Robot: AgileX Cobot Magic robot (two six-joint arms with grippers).
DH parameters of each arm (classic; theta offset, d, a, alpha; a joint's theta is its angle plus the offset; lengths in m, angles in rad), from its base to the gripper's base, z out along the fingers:
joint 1: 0 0.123 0 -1.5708
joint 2: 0.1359 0 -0.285 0
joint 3: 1.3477 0 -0.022 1.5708
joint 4: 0 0.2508 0 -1.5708
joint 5: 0 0 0.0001 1.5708
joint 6: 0 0.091 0 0
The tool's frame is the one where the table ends.
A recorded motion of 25 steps. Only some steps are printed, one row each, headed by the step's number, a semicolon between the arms.
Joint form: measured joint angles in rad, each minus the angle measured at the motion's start. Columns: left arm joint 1, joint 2, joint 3, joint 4, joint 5, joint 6; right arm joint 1, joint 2, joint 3, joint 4, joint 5, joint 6.
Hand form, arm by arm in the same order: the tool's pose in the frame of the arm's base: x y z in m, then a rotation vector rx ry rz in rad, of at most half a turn. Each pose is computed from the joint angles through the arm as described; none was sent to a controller.
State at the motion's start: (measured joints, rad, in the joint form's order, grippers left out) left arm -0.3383 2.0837 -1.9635 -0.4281 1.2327 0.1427; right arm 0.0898 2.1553 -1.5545 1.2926 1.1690 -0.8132
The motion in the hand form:
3: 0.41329 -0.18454 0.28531 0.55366 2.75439 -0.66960; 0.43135 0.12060 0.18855 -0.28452 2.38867 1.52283
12: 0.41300 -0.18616 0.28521 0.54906 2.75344 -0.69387; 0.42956 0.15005 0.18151 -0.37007 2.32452 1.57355
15: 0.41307 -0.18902 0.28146 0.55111 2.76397 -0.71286; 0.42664 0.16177 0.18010 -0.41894 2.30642 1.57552
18: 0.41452 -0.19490 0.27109 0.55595 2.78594 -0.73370; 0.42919 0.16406 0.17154 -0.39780 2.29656 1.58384
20: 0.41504 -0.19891 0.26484 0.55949 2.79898 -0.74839; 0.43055 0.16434 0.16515 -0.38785 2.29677 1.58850
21: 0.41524 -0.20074 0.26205 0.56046 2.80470 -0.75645; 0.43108 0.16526 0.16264 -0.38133 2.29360 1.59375
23: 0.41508 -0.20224 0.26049 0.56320 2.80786 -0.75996; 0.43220 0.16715 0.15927 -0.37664 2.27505 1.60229
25: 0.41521 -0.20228 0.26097 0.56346 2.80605 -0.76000; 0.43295 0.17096 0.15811 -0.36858 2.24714 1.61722
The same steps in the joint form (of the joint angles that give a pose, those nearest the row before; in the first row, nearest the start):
3: 0.0000 0.0000 0.0000 -0.0162 0.0000 0.0000; 0.0007 0.0239 -0.0068 0.0247 0.0000 -0.0043
12: -0.0007 0.0016 0.0000 -0.0333 0.0000 0.0000; 0.0646 0.0565 -0.0172 0.0968 -0.0062 -0.0851
15: -0.0043 0.0108 0.0000 -0.0460 0.0038 0.0000; 0.0916 0.0611 -0.0173 0.1096 -0.0125 -0.1176
18: -0.0131 0.0349 0.0000 -0.0596 0.0038 0.0000; 0.0956 0.0835 -0.0173 0.1379 -0.0238 -0.1393
20: -0.0194 0.0494 0.0000 -0.0692 0.0038 0.0000; 0.0957 0.0990 -0.0172 0.1489 -0.0264 -0.1510
21: -0.0220 0.0559 0.0000 -0.0746 0.0038 0.0000; 0.0973 0.1058 -0.0173 0.1584 -0.0280 -0.1568
23: -0.0249 0.0595 0.0000 -0.0768 0.0038 0.0000; 0.1007 0.1166 -0.0173 0.1829 -0.0303 -0.1793
25: -0.0249 0.0595 -0.0017 -0.0768 0.0038 0.0000; 0.1083 0.1240 -0.0173 0.2177 -0.0329 -0.2022

